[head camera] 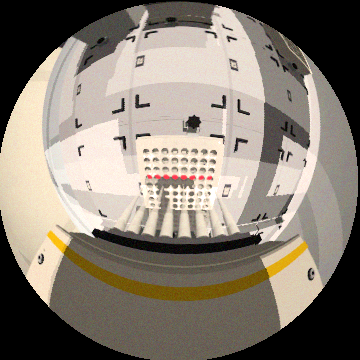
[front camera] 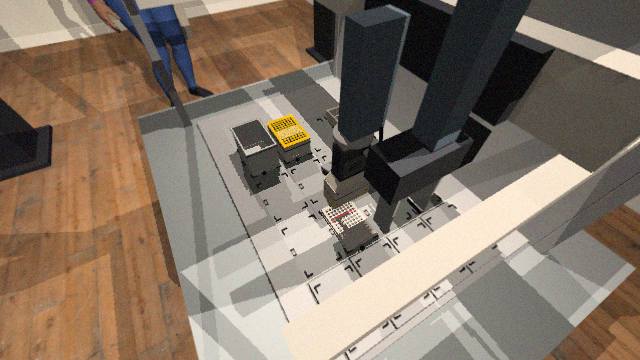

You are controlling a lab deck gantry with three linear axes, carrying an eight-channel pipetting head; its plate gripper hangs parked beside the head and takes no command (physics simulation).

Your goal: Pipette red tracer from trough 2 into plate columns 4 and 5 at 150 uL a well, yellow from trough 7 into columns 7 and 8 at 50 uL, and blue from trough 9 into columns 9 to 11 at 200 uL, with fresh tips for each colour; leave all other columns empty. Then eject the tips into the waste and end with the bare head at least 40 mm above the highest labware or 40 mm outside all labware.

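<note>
The white plate (front camera: pixel 356 223) (head camera: pixel 180 141) lies under the pipetting head (front camera: pixel 346 185). One full line of its wells (front camera: pixel 342 215) (head camera: pixel 180 177) is red, fourth from the far edge in the head view. The three lines beyond it look empty. Pale tips (head camera: pixel 185 225) are on the head and reach down toward the plate. Their lower ends are hard to make out, and no colour shows in them. The parked plate gripper (front camera: pixel 407 214) hangs beside the head, its fingers apart with nothing between them. The trough block (front camera: pixel 332 116) is mostly hidden behind the head column.
The yellow tip rack (front camera: pixel 289 131) stands at the back left, with pale tips in its middle lines and dark holes elsewhere. The grey open waste bin (front camera: pixel 254 137) stands left of it. A pale beam (front camera: pixel 440 250) crosses the front of the front view. A person stands behind the deck.
</note>
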